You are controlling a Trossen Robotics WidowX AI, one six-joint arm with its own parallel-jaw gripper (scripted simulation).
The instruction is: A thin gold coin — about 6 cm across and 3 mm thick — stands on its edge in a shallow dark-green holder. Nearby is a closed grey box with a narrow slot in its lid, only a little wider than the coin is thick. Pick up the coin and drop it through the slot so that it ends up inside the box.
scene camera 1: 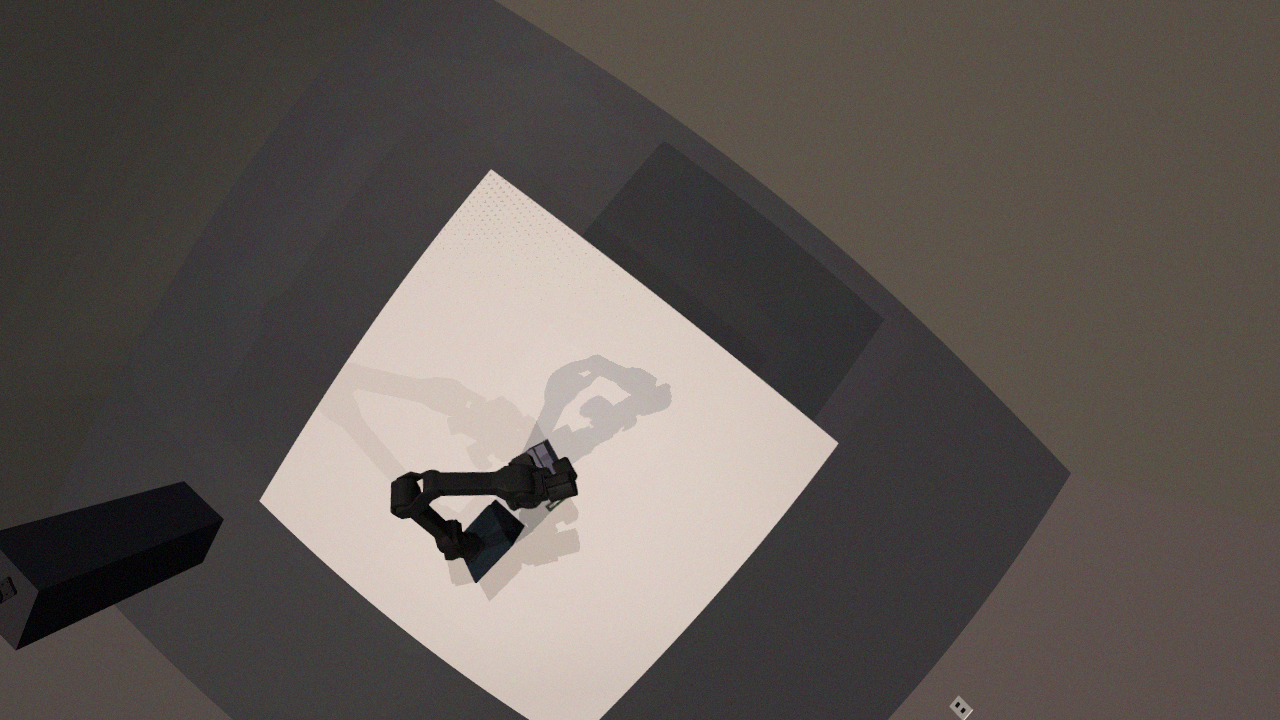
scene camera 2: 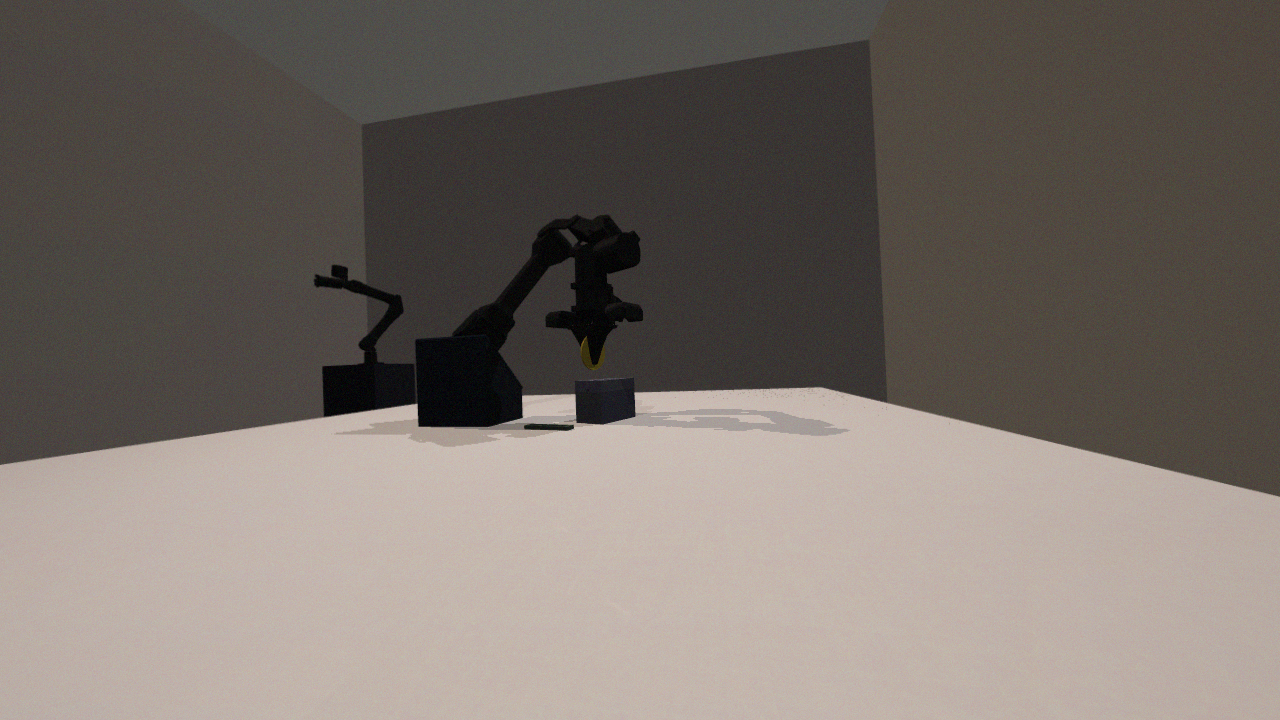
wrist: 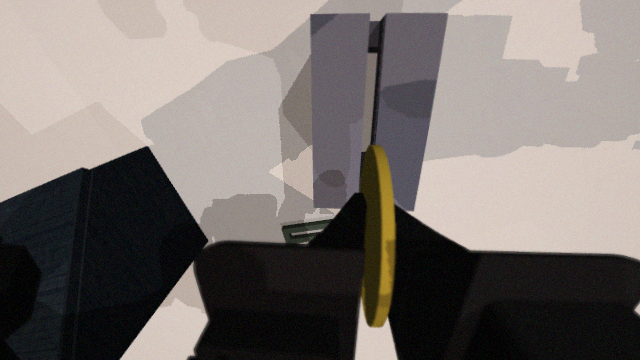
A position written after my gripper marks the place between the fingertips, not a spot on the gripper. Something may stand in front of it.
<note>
My gripper [scene camera 2: 593,364] holds a gold coin [wrist: 376,184].
My gripper shows as well in the wrist view [wrist: 365,202].
</note>
